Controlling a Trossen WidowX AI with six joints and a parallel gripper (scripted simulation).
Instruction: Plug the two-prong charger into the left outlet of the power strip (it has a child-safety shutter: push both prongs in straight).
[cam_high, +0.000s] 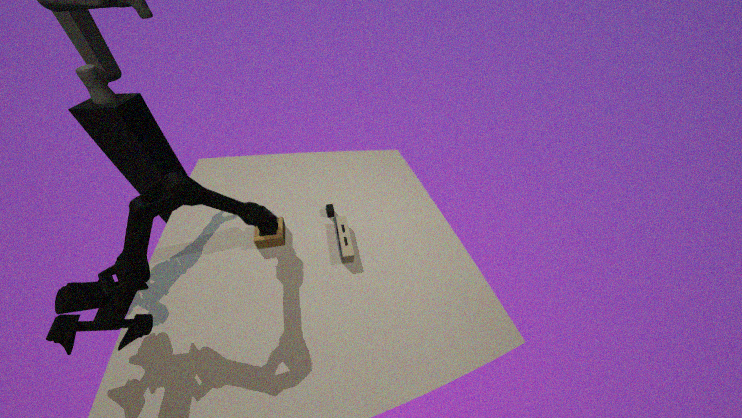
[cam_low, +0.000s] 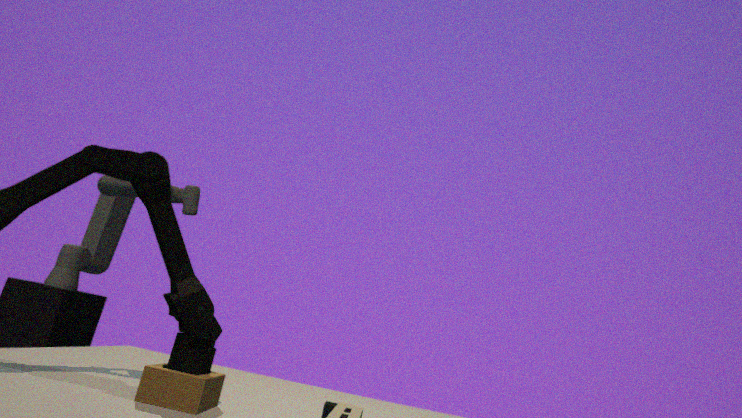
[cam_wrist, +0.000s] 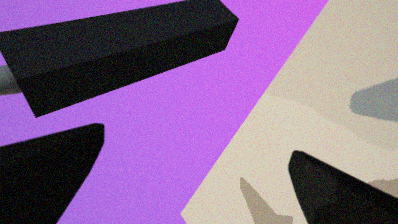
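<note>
Now: the black two-prong charger 68 cm ahead of my gripper tip, 49 cm to the left of it and 4 cm below it.
</note>
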